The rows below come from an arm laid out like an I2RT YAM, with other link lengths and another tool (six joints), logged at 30 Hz.
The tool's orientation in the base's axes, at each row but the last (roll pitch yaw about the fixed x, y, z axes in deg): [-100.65 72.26 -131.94]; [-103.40 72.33 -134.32]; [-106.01 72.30 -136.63]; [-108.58 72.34 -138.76]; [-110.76 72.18 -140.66]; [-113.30 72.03 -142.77]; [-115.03 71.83 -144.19]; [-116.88 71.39 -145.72]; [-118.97 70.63 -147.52]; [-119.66 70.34 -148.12]
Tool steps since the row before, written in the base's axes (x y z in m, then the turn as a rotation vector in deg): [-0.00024 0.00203 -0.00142 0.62 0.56 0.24]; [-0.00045 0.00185 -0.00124 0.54 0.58 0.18]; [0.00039 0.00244 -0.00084 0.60 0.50 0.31]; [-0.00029 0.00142 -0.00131 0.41 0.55 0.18]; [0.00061 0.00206 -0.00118 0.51 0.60 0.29]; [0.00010 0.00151 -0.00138 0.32 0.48 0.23]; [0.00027 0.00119 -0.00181 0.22 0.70 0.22]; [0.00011 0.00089 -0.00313 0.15 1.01 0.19]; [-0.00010 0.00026 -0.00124 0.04 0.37 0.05]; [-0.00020 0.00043 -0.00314 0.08 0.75 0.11]
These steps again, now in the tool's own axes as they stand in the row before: [0.00094 0.00197 -0.00119 -0.48 0.69 0.22]; [0.00088 0.00168 -0.00126 -0.41 0.69 0.14]; [0.00020 0.00245 -0.00086 -0.53 0.61 0.23]; [0.00103 0.00143 -0.00085 -0.38 0.60 0.05]; [0.00058 0.00235 -0.00040 -0.51 0.66 0.10]; [0.00101 0.00171 -0.00051 -0.39 0.49 0.00]; [0.00143 0.00164 -0.00012 -0.39 0.63 -0.19]; [0.00278 0.00170 0.00010 -0.40 0.87 -0.40]; [0.00115 0.00054 -0.00001 -0.12 0.32 -0.16]; [0.00294 0.00120 0.00014 -0.26 0.64 -0.32]
